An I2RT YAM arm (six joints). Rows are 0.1 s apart.
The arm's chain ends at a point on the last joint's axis. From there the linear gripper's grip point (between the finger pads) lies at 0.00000 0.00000 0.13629 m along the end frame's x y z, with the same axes.
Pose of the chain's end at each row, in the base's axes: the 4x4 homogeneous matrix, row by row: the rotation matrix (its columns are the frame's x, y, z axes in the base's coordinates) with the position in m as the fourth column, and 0 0 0 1 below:
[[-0.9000 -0.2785 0.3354 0.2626], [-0.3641 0.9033 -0.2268 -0.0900], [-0.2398 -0.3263 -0.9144 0.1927], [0 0 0 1]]
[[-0.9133 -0.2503 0.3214 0.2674], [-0.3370 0.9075 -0.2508 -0.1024], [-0.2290 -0.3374 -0.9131 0.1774], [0 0 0 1]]
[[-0.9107 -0.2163 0.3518 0.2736], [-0.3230 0.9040 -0.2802 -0.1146], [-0.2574 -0.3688 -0.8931 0.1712], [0 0 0 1]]
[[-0.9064 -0.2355 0.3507 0.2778], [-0.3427 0.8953 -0.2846 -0.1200], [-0.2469 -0.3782 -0.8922 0.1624], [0 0 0 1]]
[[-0.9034 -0.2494 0.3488 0.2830], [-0.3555 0.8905 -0.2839 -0.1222], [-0.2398 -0.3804 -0.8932 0.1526], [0 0 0 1]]
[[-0.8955 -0.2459 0.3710 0.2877], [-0.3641 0.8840 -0.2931 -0.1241], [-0.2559 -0.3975 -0.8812 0.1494], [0 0 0 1]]
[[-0.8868 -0.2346 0.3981 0.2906], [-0.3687 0.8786 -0.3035 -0.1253], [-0.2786 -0.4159 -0.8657 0.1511], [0 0 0 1]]
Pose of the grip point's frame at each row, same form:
[[-0.9000 -0.2785 0.3354 0.3083], [-0.3641 0.9033 -0.2268 -0.1209], [-0.2398 -0.3263 -0.9144 0.0681], [0 0 0 1]]
[[-0.9133 -0.2503 0.3214 0.3112], [-0.3370 0.9075 -0.2508 -0.1366], [-0.2290 -0.3374 -0.9131 0.0530], [0 0 0 1]]
[[-0.9107 -0.2163 0.3518 0.3215], [-0.3230 0.9040 -0.2802 -0.1528], [-0.2574 -0.3688 -0.8931 0.0495], [0 0 0 1]]
[[-0.9064 -0.2355 0.3507 0.3256], [-0.3427 0.8953 -0.2846 -0.1588], [-0.2469 -0.3782 -0.8922 0.0408], [0 0 0 1]]
[[-0.9034 -0.2494 0.3488 0.3305], [-0.3555 0.8905 -0.2839 -0.1609], [-0.2398 -0.3804 -0.8932 0.0309], [0 0 0 1]]
[[-0.8955 -0.2459 0.3710 0.3383], [-0.3641 0.8840 -0.2931 -0.1640], [-0.2559 -0.3975 -0.8812 0.0293], [0 0 0 1]]
[[-0.8868 -0.2346 0.3981 0.3449], [-0.3687 0.8786 -0.3035 -0.1667], [-0.2786 -0.4159 -0.8657 0.0331], [0 0 0 1]]

